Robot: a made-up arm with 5 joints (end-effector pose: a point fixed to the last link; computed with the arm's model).
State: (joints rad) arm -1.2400 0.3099 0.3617 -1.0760 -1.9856
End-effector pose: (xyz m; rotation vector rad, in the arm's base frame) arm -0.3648 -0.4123 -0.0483 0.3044 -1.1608 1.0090
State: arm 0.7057 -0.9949 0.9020 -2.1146 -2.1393
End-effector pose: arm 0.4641 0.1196 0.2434 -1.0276 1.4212 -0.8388
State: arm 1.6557 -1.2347 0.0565 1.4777 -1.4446
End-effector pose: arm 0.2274 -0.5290 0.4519 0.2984 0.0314 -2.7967
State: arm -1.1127 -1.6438 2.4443 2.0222 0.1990
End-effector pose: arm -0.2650 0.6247 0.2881 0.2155 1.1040 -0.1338
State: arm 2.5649 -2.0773 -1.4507 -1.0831 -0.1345
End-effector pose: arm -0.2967 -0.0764 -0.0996 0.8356 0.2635 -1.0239
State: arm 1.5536 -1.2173 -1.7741 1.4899 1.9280
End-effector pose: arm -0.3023 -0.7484 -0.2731 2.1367 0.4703 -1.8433
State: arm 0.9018 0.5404 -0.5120 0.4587 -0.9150
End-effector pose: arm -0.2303 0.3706 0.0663 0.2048 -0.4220 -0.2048
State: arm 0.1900 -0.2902 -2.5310 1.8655 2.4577
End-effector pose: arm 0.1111 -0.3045 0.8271 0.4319 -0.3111 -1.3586
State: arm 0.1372 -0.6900 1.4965 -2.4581 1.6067
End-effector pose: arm -0.1739 0.3397 0.2197 -1.1900 -1.1858 1.0889
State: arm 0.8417 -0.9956 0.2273 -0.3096 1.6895
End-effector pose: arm 0.3113 -0.0289 0.6089 0.5518 0.4781 0.5402
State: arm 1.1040 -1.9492 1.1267 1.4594 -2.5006
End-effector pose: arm -0.4214 -0.2525 0.9526 -0.3972 0.7496 2.5906
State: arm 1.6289 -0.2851 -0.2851 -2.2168 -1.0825
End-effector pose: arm 0.1752 -0.0565 -0.3283 1.5034 -2.1969 1.3320
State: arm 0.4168 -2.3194 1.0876 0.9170 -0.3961
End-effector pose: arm -0.6922 0.0795 0.4137 1.7444 -1.9526 0.0409
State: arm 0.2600 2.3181 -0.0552 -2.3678 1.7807
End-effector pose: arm -0.5877 -0.0746 0.3890 -0.5744 -0.5633 -2.5638
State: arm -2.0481 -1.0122 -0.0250 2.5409 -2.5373
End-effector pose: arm 0.6280 0.3158 0.0004 0.6558 1.7067 0.2601
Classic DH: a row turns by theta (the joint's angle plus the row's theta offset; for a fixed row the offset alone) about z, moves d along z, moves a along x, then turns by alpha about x. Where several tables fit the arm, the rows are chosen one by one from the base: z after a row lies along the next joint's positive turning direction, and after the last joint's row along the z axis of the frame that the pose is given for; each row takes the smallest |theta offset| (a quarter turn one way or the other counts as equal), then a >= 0, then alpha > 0; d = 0 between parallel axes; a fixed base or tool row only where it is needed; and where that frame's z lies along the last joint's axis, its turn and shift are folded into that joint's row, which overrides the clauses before.
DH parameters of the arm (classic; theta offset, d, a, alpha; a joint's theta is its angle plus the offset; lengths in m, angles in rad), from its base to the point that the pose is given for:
base (fixed): 1.5708 0.098 0 1.5708
joint 1: 1.5708 -0.246 0.069 1.5708
joint 2: 0 0.007 -0.008 -1.5708
joint 3: -1.5708 0.382 0.002 1.5708
joint 4: -1.5708 0.347 0.055 -1.5708
joint 5: 0 0.212 0.01 -1.5708
tool (fixed): 3.1416 0.299 0 0

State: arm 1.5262 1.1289 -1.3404 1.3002 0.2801
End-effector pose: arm -0.0485 0.4893 0.0372 0.0608 0.4916 -0.1699
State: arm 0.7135 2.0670 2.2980 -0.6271 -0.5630
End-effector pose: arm -0.2034 0.0672 0.1012 1.2746 0.8872 -1.9268
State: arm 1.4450 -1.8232 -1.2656 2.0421 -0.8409
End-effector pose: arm -0.2209 -0.8038 0.1058 0.5743 -0.2639 2.3932
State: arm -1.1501 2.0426 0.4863 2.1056 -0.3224
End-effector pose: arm -0.5861 -0.4134 -0.1587 1.8902 -0.5027 1.7055
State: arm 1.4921 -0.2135 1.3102 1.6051 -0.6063
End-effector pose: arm 0.3030 -0.3628 0.2963 1.8239 1.5170 -0.9262
